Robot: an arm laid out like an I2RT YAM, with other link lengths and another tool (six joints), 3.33 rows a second.
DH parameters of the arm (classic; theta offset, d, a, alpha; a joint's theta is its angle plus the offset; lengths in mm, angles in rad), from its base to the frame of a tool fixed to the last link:
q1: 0 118.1 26.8 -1.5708
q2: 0 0 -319.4 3.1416
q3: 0.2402 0 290.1 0
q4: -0.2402 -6 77 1.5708
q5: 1.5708 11.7 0 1.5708
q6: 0.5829 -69 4.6 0.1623
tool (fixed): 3.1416 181.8 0 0
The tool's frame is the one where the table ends.
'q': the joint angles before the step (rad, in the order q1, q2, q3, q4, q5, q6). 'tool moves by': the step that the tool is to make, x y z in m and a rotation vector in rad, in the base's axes. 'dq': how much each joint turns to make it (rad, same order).
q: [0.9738, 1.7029, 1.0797, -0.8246, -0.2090, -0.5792]
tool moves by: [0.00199, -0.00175, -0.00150, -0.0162, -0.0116, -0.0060]
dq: [-0.0012, 0.0034, 0.0006, -0.0035, 0.0191, 0.0025]
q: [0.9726, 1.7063, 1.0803, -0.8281, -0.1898, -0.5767]
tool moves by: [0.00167, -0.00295, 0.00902, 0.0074, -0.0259, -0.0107]
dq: [-0.0023, -0.0266, 0.0008, -0.0055, 0.0181, 0.0062]
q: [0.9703, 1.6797, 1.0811, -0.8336, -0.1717, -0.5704]
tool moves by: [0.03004, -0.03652, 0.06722, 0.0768, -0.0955, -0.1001]
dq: [-0.1195, -0.1534, 0.0592, -0.0974, 0.0240, -0.0247]
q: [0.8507, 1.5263, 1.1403, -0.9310, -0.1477, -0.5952]
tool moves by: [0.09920, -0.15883, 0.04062, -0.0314, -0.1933, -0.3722]
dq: [-0.5218, -0.1241, -0.0004, -0.0004, 0.0807, -0.1828]
